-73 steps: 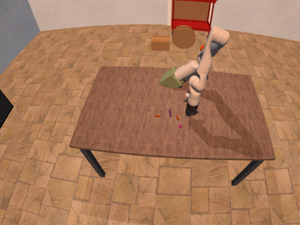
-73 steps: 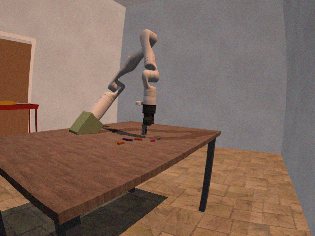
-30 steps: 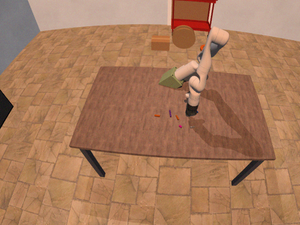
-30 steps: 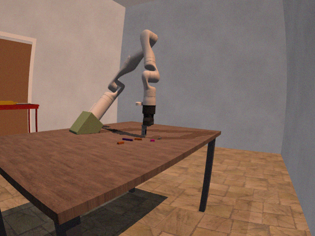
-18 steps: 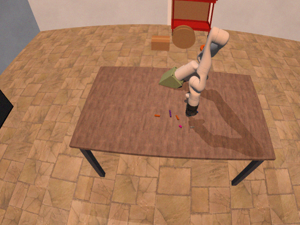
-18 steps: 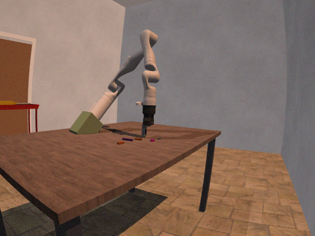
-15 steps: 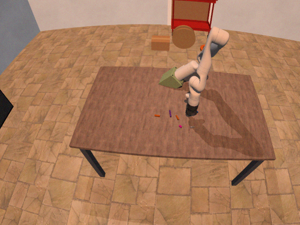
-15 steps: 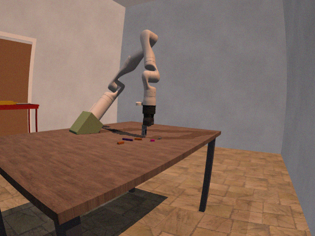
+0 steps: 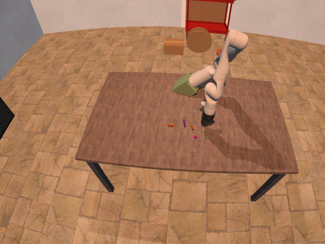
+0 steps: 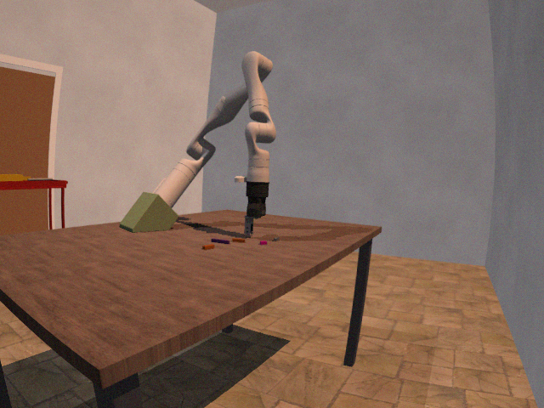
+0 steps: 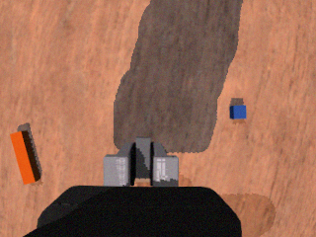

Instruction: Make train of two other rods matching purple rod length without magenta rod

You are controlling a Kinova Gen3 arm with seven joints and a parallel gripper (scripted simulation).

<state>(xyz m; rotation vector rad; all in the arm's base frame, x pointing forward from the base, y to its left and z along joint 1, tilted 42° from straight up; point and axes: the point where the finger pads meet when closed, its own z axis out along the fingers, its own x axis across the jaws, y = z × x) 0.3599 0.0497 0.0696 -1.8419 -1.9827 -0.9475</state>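
The blue rod is 40 mm behind my hand, 70 mm to the left of it and 30 mm below it. The rest, counted from my hand: magenta rod 100 mm ahead, 70 mm to the right, 30 mm below; purple rod 20 mm behind, 140 mm to the right, 30 mm below; orange rod 10 mm ahead, 240 mm to the right, 30 mm below.
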